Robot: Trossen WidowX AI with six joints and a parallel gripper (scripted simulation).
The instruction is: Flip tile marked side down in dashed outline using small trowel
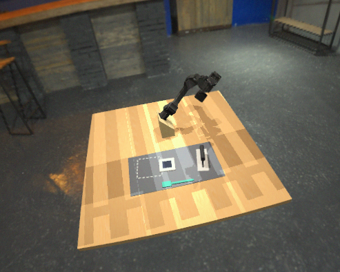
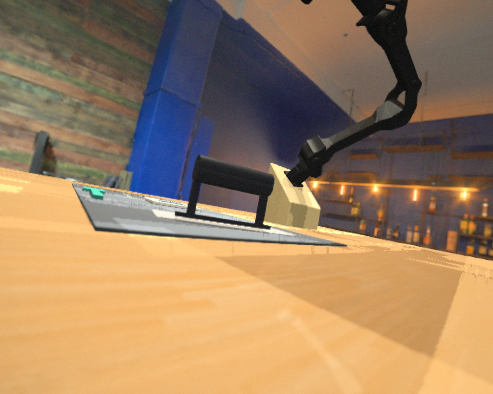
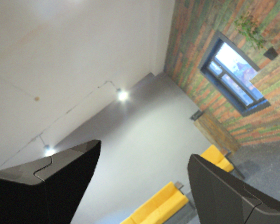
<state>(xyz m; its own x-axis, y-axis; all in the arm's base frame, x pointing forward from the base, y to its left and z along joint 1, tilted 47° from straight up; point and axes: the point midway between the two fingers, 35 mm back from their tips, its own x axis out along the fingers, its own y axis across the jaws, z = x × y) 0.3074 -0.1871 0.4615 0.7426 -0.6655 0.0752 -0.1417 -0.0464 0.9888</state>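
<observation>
Right now my gripper tip is 40 mm short of the trowel, 50 mm to the left of it and 530 mm above it. From my gripper tip the other things lie so: grey mat: 250 mm to the right, 580 mm below; then tile: 40 mm behind, 290 mm to the right, 560 mm below; then teal flat tool: 130 mm ahead, 290 mm to the right, 560 mm below.
</observation>
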